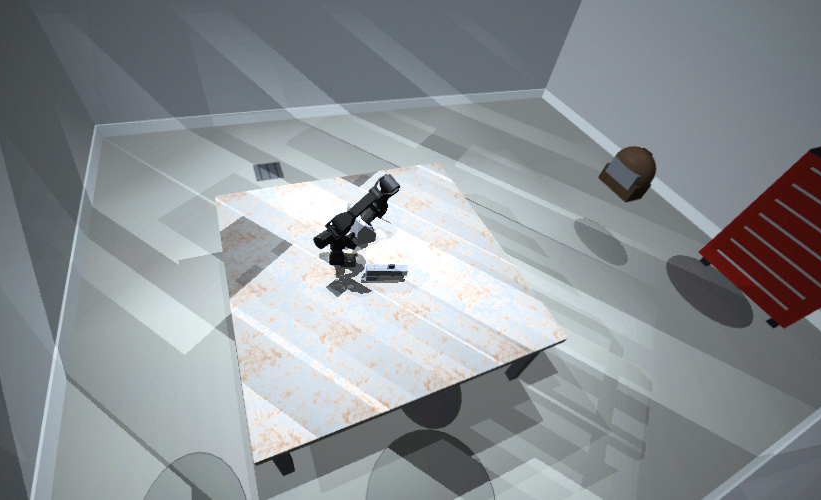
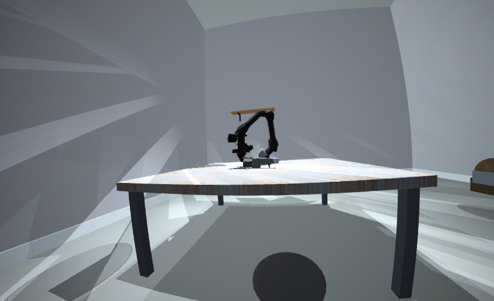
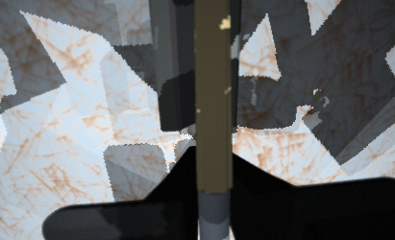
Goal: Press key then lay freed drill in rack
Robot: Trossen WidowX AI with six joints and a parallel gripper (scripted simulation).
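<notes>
My gripper tip is now 1 cm short of the drill, 4 cm to the right of it and 3 cm below it. Also, from my gripper tip: rack (1 cm ahead, 5 cm to the left, 2 cm below); then dark key (12 cm ahead, 22 cm to the left, 1 cm above).
</notes>
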